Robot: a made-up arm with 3 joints. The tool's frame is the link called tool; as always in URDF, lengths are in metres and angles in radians.
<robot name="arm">
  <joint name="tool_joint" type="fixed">
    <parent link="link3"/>
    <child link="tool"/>
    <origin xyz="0.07 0.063 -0.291" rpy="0 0 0"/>
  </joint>
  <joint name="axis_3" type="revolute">
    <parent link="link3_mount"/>
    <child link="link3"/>
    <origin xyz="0.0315 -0.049 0.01" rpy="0 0 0"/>
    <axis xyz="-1 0 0"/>
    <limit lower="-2.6" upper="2.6" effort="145" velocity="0.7"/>
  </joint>
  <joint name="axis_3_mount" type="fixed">
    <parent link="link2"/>
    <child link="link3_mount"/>
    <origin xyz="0.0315 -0.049 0.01" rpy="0 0 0"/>
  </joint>
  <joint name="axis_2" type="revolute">
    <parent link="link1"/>
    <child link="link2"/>
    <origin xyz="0.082 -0.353 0.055" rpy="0 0 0"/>
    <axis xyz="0 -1 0"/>
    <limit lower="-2.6" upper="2.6" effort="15" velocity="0.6"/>
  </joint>
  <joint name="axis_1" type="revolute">
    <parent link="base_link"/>
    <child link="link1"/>
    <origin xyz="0 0 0.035" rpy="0 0 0"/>
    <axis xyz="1 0 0"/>
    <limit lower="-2.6" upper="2.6" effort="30" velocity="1.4"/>
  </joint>
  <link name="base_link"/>
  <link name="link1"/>
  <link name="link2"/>
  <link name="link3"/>
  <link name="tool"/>
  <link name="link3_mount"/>
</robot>
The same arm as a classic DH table. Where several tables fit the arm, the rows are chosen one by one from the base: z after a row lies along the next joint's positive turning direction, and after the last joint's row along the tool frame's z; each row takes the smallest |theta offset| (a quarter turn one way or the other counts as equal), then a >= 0, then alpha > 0; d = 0 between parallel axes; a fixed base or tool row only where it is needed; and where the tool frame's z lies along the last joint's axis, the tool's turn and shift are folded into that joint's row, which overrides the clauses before.
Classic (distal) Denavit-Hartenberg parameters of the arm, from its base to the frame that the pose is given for. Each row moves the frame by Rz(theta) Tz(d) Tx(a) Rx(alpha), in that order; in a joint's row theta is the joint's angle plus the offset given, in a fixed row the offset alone. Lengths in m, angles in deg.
base (fixed): a 0, alpha 90, d 0.035, theta0 90
axis_1: a 0.055, alpha -90, d 0.082, theta0 90
axis_2: a 0.02, alpha -90, d 0.451, theta0 0
axis_3: a 0.063, alpha 90, d -0.133, theta0 90
tool (fixed): a 0, alpha 0, d -0.291, theta0 -90
Joint limits (deg, base to tool): -148.97..148.97 -148.97..148.97 -148.97..148.97

